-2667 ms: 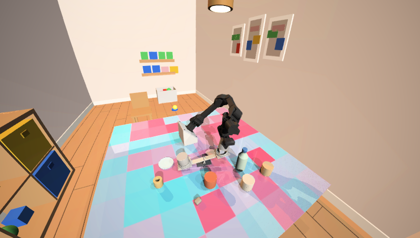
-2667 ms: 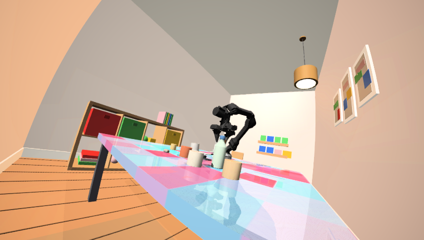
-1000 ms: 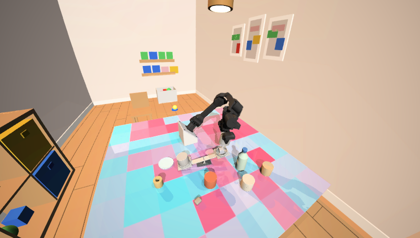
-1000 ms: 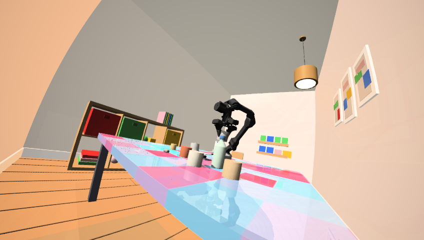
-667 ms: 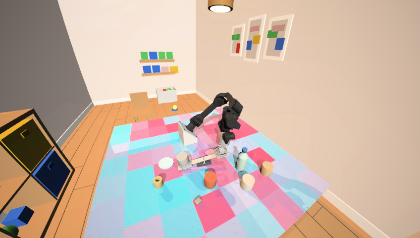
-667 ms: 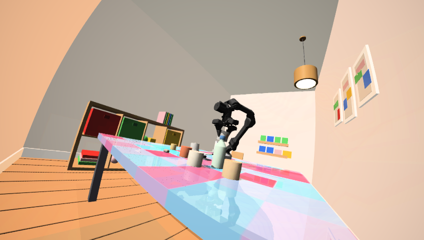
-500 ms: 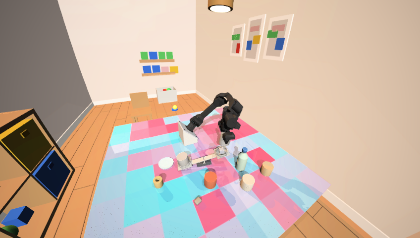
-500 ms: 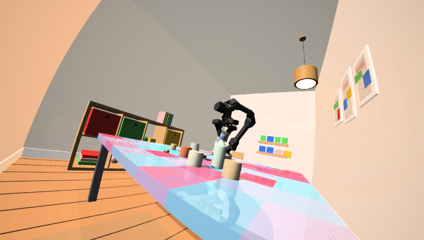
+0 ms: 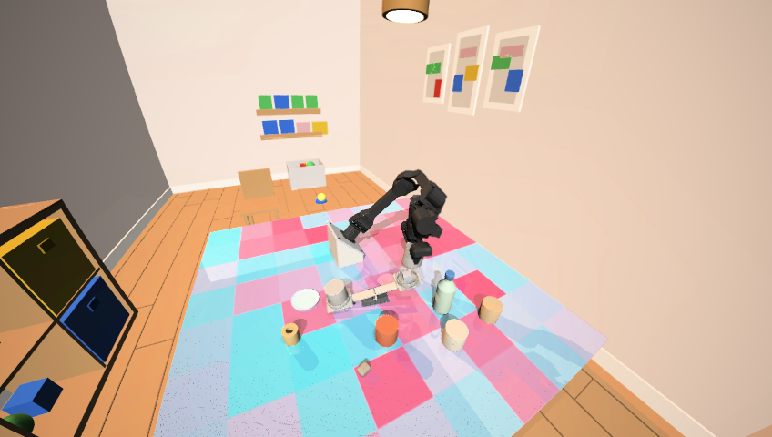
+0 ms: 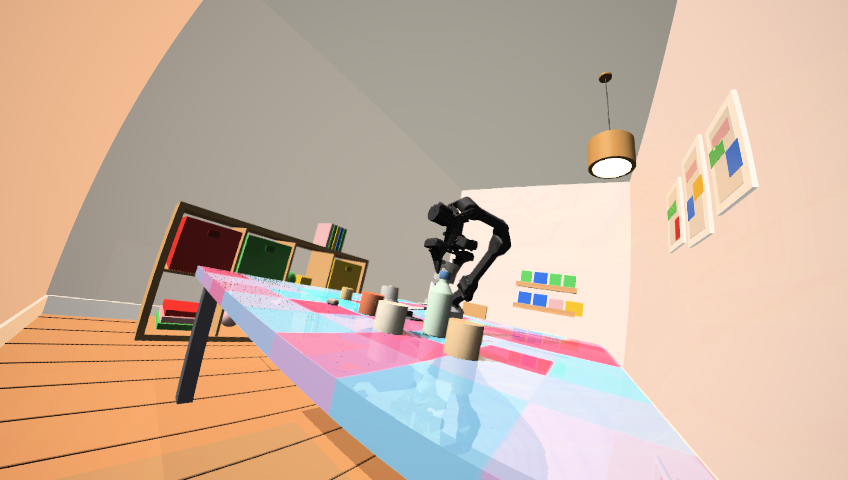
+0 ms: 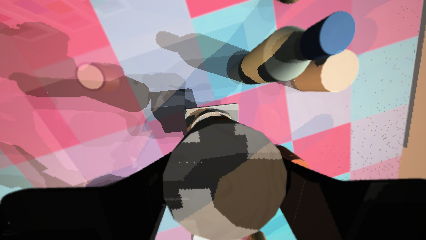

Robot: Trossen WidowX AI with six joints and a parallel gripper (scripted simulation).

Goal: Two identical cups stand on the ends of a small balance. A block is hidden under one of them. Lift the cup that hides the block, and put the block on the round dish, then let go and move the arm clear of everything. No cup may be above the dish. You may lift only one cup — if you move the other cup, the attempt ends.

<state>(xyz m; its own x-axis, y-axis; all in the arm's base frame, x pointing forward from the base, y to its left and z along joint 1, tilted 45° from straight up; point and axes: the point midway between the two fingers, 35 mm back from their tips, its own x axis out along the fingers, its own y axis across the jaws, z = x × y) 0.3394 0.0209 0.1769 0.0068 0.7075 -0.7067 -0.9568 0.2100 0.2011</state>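
My gripper tip is 20 mm to the left of the block and 80 mm above it. Also, from my gripper tip: bottle 120 mm ahead, 70 mm to the left, 60 mm below; then pebble 210 mm ahead, 270 mm to the right, 160 mm below; then orange cylinder 140 mm ahead, 150 mm to the right, 130 mm below.
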